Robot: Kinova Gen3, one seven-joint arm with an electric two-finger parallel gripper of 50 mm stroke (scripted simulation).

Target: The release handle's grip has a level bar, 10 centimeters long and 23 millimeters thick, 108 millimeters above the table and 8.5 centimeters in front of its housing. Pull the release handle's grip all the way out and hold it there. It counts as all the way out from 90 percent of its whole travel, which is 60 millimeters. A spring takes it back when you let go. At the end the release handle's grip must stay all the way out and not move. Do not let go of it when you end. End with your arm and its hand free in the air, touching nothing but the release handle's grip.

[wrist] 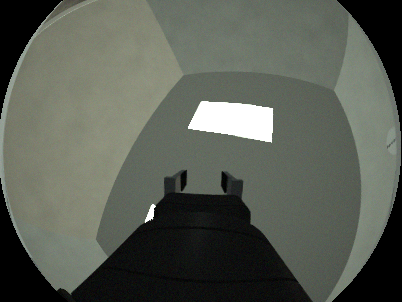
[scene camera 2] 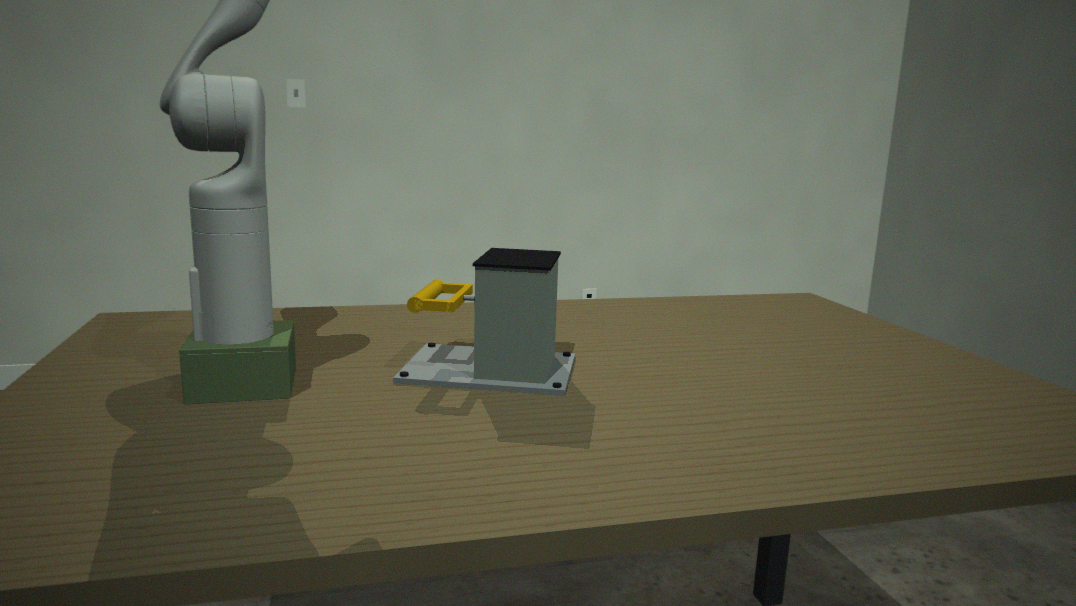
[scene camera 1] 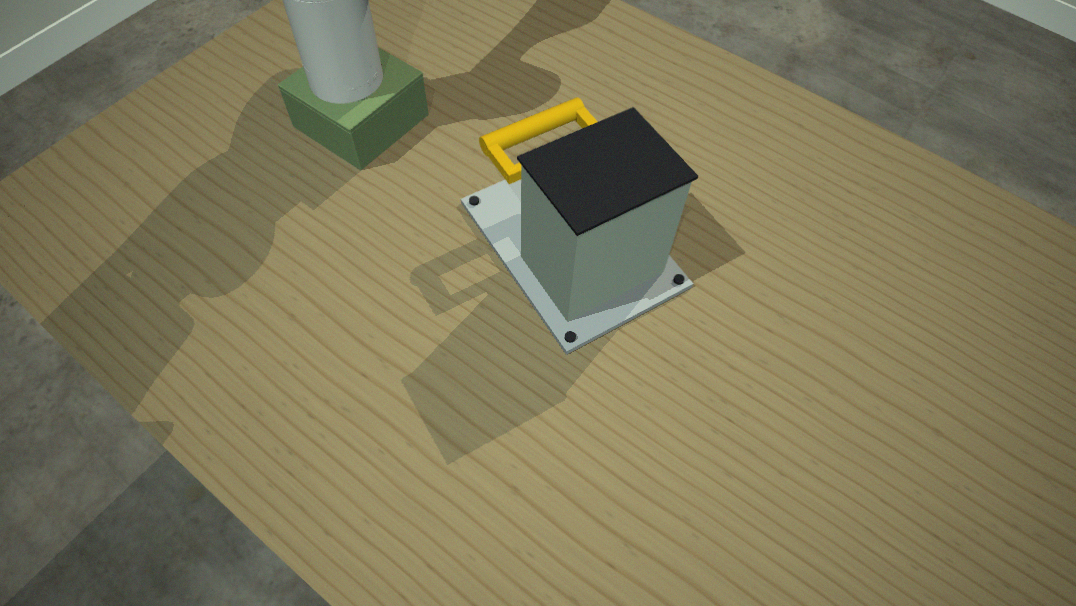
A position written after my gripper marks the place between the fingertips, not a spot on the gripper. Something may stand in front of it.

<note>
In view: my gripper [wrist: 204, 178] and a grey base plate [scene camera 1: 496, 210].
The grey base plate is seen too in scene camera 2 [scene camera 2: 440, 365].
</note>
